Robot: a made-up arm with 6 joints. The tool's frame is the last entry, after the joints. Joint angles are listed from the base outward.
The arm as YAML. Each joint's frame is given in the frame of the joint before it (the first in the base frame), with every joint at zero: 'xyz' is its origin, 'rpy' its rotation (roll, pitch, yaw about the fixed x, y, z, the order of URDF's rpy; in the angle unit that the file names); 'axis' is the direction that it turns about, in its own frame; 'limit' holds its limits. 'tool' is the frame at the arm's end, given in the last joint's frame.
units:
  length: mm
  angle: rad
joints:
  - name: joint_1
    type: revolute
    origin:
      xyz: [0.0, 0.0, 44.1]
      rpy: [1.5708, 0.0, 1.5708]
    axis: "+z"
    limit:
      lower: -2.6
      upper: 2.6
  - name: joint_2
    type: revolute
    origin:
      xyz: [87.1, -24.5, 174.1]
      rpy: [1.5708, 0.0, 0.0]
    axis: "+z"
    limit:
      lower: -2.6
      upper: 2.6
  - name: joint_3
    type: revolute
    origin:
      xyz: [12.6, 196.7, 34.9]
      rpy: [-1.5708, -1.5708, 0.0]
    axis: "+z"
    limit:
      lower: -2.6
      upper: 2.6
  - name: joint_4
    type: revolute
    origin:
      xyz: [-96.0, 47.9, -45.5]
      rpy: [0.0, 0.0, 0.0]
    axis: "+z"
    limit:
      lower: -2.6
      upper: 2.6
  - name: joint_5
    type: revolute
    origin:
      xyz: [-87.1, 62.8, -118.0]
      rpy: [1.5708, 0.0, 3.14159]
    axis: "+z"
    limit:
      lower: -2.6
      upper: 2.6
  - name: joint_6
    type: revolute
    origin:
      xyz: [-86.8, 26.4, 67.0]
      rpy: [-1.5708, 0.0, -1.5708]
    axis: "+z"
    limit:
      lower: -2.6
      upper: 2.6
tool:
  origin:
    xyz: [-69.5, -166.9, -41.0]
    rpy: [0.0, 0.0, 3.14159]
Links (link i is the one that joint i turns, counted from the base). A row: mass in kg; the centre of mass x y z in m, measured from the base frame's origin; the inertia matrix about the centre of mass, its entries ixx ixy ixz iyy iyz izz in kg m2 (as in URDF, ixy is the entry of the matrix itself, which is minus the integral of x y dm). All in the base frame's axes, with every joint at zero. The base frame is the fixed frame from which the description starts. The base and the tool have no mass.
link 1: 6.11; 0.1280 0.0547 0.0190; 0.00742 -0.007 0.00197 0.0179 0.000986 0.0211
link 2: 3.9; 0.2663 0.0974 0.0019; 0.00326 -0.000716 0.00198 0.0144 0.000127 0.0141
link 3: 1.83; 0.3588 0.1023 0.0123; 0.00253 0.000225 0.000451 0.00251 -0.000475 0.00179
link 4: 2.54; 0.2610 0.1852 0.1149; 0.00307 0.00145 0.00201 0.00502 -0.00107 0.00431
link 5: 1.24; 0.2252 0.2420 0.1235; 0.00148 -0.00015 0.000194 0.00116 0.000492 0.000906
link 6: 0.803; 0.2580 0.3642 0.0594; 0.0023 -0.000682 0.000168 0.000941 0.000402 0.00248
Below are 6 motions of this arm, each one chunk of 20 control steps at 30 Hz.
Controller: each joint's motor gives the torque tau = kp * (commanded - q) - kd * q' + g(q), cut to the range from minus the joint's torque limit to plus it. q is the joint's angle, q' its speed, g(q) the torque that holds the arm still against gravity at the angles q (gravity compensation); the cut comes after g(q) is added. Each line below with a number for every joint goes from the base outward.
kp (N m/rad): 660 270 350 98 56 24
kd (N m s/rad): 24 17 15 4.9 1.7 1
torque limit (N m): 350 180 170 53 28 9.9
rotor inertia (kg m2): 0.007 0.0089 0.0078 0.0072 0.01 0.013
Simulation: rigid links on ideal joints. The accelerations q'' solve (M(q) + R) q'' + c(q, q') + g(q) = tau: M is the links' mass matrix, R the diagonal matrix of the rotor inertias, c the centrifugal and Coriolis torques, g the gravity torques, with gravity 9.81 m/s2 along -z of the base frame. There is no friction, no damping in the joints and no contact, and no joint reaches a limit. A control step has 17 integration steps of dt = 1/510 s. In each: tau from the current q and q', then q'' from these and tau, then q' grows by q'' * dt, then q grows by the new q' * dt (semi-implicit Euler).
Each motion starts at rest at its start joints. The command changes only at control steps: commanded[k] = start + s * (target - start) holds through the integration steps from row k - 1 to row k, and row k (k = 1, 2, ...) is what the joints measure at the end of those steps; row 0 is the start. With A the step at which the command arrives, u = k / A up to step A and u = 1 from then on. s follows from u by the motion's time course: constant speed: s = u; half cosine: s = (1 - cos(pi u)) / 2; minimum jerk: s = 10 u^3 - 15 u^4 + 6 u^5; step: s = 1 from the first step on.
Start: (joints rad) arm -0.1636 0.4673 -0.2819 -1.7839 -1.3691 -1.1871
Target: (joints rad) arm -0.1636 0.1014 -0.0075 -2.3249 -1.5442 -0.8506
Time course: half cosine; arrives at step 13
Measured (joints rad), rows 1 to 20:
1: -0.1636 0.4655 -0.2796 -1.7876 -1.3703 -1.1854
2: -0.1636 0.4584 -0.2720 -1.8006 -1.3750 -1.1783
3: -0.1636 0.4441 -0.2581 -1.8254 -1.3845 -1.1629
4: -0.1635 0.4218 -0.2383 -1.8619 -1.3990 -1.1388
5: -0.1633 0.3922 -0.2134 -1.9089 -1.4173 -1.1073
6: -0.1632 0.3566 -0.1846 -1.9639 -1.4382 -1.0706
7: -0.1630 0.3170 -0.1535 -2.0240 -1.4603 -1.0309
8: -0.1630 0.2757 -0.1220 -2.0858 -1.4819 -0.9905
9: -0.1630 0.2350 -0.0918 -2.1460 -1.5018 -0.9516
10: -0.1631 0.1975 -0.0648 -2.2012 -1.5187 -0.9164
11: -0.1632 0.1651 -0.0424 -2.2480 -1.5317 -0.8869
12: -0.1634 0.1398 -0.0260 -2.2838 -1.5402 -0.8650
13: -0.1636 0.1229 -0.0164 -2.3062 -1.5439 -0.8519
14: -0.1637 0.1134 -0.0120 -2.3172 -1.5442 -0.8471
15: -0.1637 0.1081 -0.0098 -2.3220 -1.5439 -0.8471
16: -0.1636 0.1051 -0.0086 -2.3238 -1.5440 -0.8486
17: -0.1636 0.1034 -0.0080 -2.3242 -1.5443 -0.8500
18: -0.1635 0.1024 -0.0077 -2.3243 -1.5444 -0.8508
19: -0.1635 0.1019 -0.0076 -2.3244 -1.5444 -0.8510
20: -0.1636 0.1016 -0.0075 -2.3246 -1.5444 -0.8509

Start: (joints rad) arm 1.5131 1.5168 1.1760 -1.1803 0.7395 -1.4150
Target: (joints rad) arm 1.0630 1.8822 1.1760 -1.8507 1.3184 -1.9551
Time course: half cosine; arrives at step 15
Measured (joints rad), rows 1 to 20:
1: 1.5102 1.5183 1.1761 -1.1833 0.7431 -1.4166
2: 1.5001 1.5239 1.1762 -1.1947 0.7563 -1.4243
3: 1.4818 1.5350 1.1763 -1.2176 0.7817 -1.4425
4: 1.4553 1.5521 1.1762 -1.2528 0.8184 -1.4722
5: 1.4215 1.5750 1.1761 -1.2993 0.8643 -1.5123
6: 1.3820 1.6030 1.1759 -1.3552 0.9172 -1.5606
7: 1.3383 1.6350 1.1757 -1.4180 0.9745 -1.6145
8: 1.2925 1.6698 1.1756 -1.4851 1.0340 -1.6714
9: 1.2466 1.7057 1.1756 -1.5533 1.0933 -1.7287
10: 1.2025 1.7414 1.1755 -1.6197 1.1498 -1.7837
11: 1.1621 1.7752 1.1756 -1.6814 1.2012 -1.8340
12: 1.1273 1.8057 1.1756 -1.7357 1.2452 -1.8775
13: 1.0995 1.8317 1.1757 -1.7803 1.2798 -1.9123
14: 1.0798 1.8519 1.1757 -1.8133 1.3035 -1.9371
15: 1.0693 1.8654 1.1758 -1.8334 1.3151 -1.9511
16: 1.0653 1.8731 1.1759 -1.8430 1.3181 -1.9560
17: 1.0638 1.8773 1.1760 -1.8473 1.3182 -1.9563
18: 1.0633 1.8796 1.1760 -1.8492 1.3181 -1.9556
19: 1.0631 1.8808 1.1760 -1.8501 1.3182 -1.9551
20: 1.0630 1.8814 1.1760 -1.8504 1.3183 -1.9550

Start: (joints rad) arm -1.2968 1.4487 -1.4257 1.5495 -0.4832 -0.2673
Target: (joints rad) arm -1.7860 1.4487 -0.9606 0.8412 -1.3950 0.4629
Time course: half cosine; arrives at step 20
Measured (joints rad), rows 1 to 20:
1: -1.2986 1.4486 -1.4243 1.5470 -0.4865 -0.2651
2: -1.3048 1.4484 -1.4192 1.5389 -0.4982 -0.2570
3: -1.3162 1.4483 -1.4094 1.5240 -0.5208 -0.2410
4: -1.3330 1.4483 -1.3944 1.5023 -0.5541 -0.2170
5: -1.3548 1.4485 -1.3745 1.4737 -0.5973 -0.1857
6: -1.3812 1.4487 -1.3502 1.4387 -0.6490 -0.1475
7: -1.4115 1.4490 -1.3220 1.3978 -0.7078 -0.1034
8: -1.4450 1.4493 -1.2906 1.3520 -0.7722 -0.0542
9: -1.4809 1.4496 -1.2569 1.3024 -0.8406 -0.0012
10: -1.5183 1.4497 -1.2216 1.2501 -0.9113 0.0543
11: -1.5562 1.4498 -1.1856 1.1964 -0.9826 0.1110
12: -1.5937 1.4497 -1.1498 1.1427 -1.0528 0.1675
13: -1.6300 1.4496 -1.1152 1.0902 -1.1201 0.2223
14: -1.6641 1.4495 -1.0824 1.0402 -1.1830 0.2740
15: -1.6951 1.4493 -1.0525 0.9940 -1.2398 0.3214
16: -1.7224 1.4491 -1.0260 0.9528 -1.2893 0.3633
17: -1.7453 1.4490 -1.0036 0.9176 -1.3302 0.3985
18: -1.7631 1.4488 -0.9858 0.8892 -1.3615 0.4263
19: -1.7754 1.4487 -0.9732 0.8683 -1.3825 0.4460
20: -1.7820 1.4487 -0.9659 0.8556 -1.3926 0.4570

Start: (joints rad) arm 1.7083 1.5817 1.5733 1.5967 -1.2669 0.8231
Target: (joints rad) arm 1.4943 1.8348 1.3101 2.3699 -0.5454 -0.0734
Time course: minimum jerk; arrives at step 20
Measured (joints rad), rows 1 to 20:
1: 1.7081 1.5818 1.5731 1.5971 -1.2663 0.8227
2: 1.7071 1.5825 1.5719 1.6001 -1.2626 0.8195
3: 1.7043 1.5846 1.5687 1.6083 -1.2523 0.8099
4: 1.6991 1.5889 1.5626 1.6242 -1.2332 0.7908
5: 1.6910 1.5962 1.5531 1.6494 -1.2040 0.7598
6: 1.6801 1.6068 1.5401 1.6847 -1.1648 0.7162
7: 1.6664 1.6207 1.5238 1.7300 -1.1163 0.6604
8: 1.6503 1.6377 1.5046 1.7843 -1.0599 0.5938
9: 1.6324 1.6574 1.4831 1.8462 -0.9977 0.5188
10: 1.6132 1.6789 1.4601 1.9133 -0.9321 0.4381
11: 1.5937 1.7015 1.4364 1.9834 -0.8656 0.3548
12: 1.5744 1.7242 1.4131 2.0535 -0.8008 0.2722
13: 1.5561 1.7461 1.3908 2.1208 -0.7402 0.1937
14: 1.5396 1.7664 1.3704 2.1828 -0.6860 0.1221
15: 1.5254 1.7845 1.3527 2.2371 -0.6399 0.0602
16: 1.5139 1.7997 1.3381 2.2820 -0.6031 0.0099
17: 1.5053 1.8119 1.3269 2.3166 -0.5764 -0.0278
18: 1.4996 1.8208 1.3192 2.3409 -0.5592 -0.0530
19: 1.4965 1.8267 1.3147 2.3558 -0.5504 -0.0671
20: 1.4951 1.8303 1.3124 2.3635 -0.5471 -0.0727

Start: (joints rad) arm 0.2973 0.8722 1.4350 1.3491 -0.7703 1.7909
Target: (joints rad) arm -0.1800 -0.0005 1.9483 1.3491 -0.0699 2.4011
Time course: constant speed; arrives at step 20
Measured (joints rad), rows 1 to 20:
1: 0.2825 0.8576 1.4491 1.3483 -0.7467 1.8024
2: 0.2621 0.8299 1.4696 1.3483 -0.7117 1.8273
3: 0.2396 0.7944 1.4929 1.3485 -0.6766 1.8582
4: 0.2164 0.7547 1.5175 1.3487 -0.6425 1.8901
5: 0.1928 0.7128 1.5428 1.3490 -0.6084 1.9214
6: 0.1691 0.6699 1.5683 1.3493 -0.5740 1.9521
7: 0.1453 0.6266 1.5939 1.3494 -0.5392 1.9826
8: 0.1215 0.5831 1.6195 1.3494 -0.5043 2.0130
9: 0.0976 0.5396 1.6451 1.3494 -0.4693 2.0434
10: 0.0738 0.4959 1.6708 1.3493 -0.4343 2.0738
11: 0.0499 0.4523 1.6964 1.3493 -0.3994 2.1043
12: 0.0260 0.4086 1.7220 1.3492 -0.3644 2.1348
13: 0.0022 0.3650 1.7477 1.3492 -0.3294 2.1652
14: -0.0217 0.3213 1.7733 1.3491 -0.2945 2.1957
15: -0.0456 0.2777 1.7990 1.3491 -0.2595 2.2261
16: -0.0694 0.2340 1.8247 1.3491 -0.2245 2.2566
17: -0.0933 0.1903 1.8503 1.3490 -0.1896 2.2870
18: -0.1172 0.1467 1.8760 1.3490 -0.1546 2.3175
19: -0.1411 0.1030 1.9017 1.3490 -0.1196 2.3480
20: -0.1650 0.0594 1.9273 1.3489 -0.0847 2.3784

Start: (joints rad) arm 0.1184 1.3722 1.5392 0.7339 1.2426 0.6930
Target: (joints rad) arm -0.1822 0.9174 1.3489 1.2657 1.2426 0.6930
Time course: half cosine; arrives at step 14
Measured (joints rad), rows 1 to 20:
1: 0.1161 1.3705 1.5377 0.7368 1.2424 0.6925
2: 0.1083 1.3635 1.5329 0.7472 1.2418 0.6913
3: 0.0943 1.3487 1.5242 0.7677 1.2414 0.6902
4: 0.0742 1.3251 1.5121 0.7989 1.2415 0.6899
5: 0.0488 1.2932 1.4970 0.8402 1.2421 0.6905
6: 0.0195 1.2541 1.4796 0.8896 1.2432 0.6920
7: -0.0124 1.2097 1.4605 0.9447 1.2443 0.6940
8: -0.0452 1.1620 1.4406 1.0025 1.2452 0.6958
9: -0.0773 1.1134 1.4207 1.0600 1.2458 0.6972
10: -0.1071 1.0663 1.4019 1.1141 1.2459 0.6979
11: -0.1331 1.0232 1.3850 1.1622 1.2455 0.6978
12: -0.1540 0.9861 1.3710 1.2020 1.2449 0.6972
13: -0.1689 0.9570 1.3606 1.2316 1.2441 0.6962
14: -0.1769 0.9374 1.3545 1.2496 1.2434 0.6952
15: -0.1800 0.9265 1.3516 1.2584 1.2429 0.6942
16: -0.1812 0.9212 1.3502 1.2624 1.2426 0.6935
17: -0.1818 0.9189 1.3495 1.2642 1.2426 0.6931
18: -0.1820 0.9180 1.3492 1.2650 1.2425 0.6930
19: -0.1821 0.9176 1.3490 1.2654 1.2426 0.6929
20: -0.1822 0.9175 1.3490 1.2655 1.2426 0.6930

